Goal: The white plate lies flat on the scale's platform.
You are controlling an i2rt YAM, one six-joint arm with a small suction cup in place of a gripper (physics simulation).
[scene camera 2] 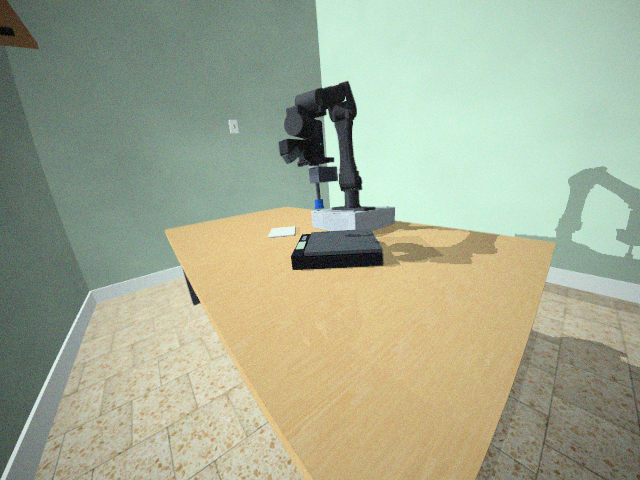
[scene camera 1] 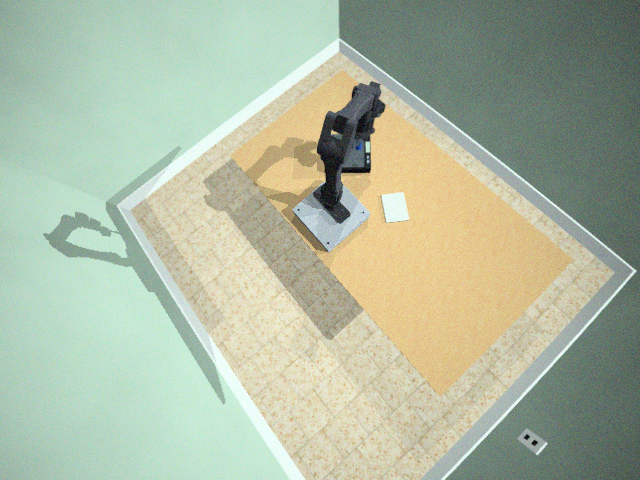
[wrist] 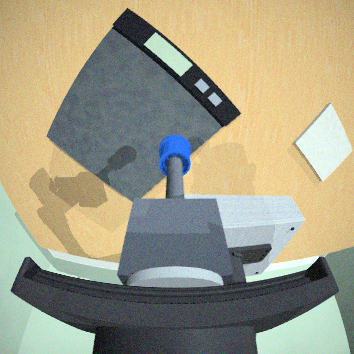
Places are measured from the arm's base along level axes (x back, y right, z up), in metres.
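Pixels of known places: end effector, tool point: [scene camera 2: 319, 208] [scene camera 1: 358, 147] [wrist: 174, 149]; arm's base, origin of the base link: [scene camera 2: 352, 209] [scene camera 1: 331, 204].
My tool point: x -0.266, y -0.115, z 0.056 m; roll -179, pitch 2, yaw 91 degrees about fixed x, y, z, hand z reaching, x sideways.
Ahead of a thing's pixels: the offset from my tool point to its top centre. Level surfaces: height alone.
The white plate @(dy +0.311, dx +0.026, dz -0.128 m) [scene camera 1: 395, 207] [scene camera 2: 281, 231] [wrist: 325, 142] is a thin, pale rectangle lying flat on the table, apart from the scale and to its right in the wrist view. The black scale @(dy -0.068, dx +0.000, dz -0.089 m) [scene camera 1: 355, 161] [scene camera 2: 337, 259] [wrist: 135, 85] has a grey platform, a pale display and two small buttons, and the arm partly covers it in scene camera 1. My gripper, a blue suction cup [scene camera 1: 357, 147] [scene camera 2: 318, 204] [wrist: 175, 150], hangs above the scale's height. It points down, is open and holds nothing. In the wrist view it overlaps the platform's edge near the display end.
The arm's pale base [scene camera 1: 330, 227] [scene camera 2: 333, 219] [wrist: 265, 212] stands on the wooden table @(dz -0.133 m) [scene camera 1: 465, 258] [scene camera 2: 361, 335] [wrist: 280, 50] near one edge, between the scale and the plate's side. Walls stand around the table, and the arm's shadow falls beside the scale.
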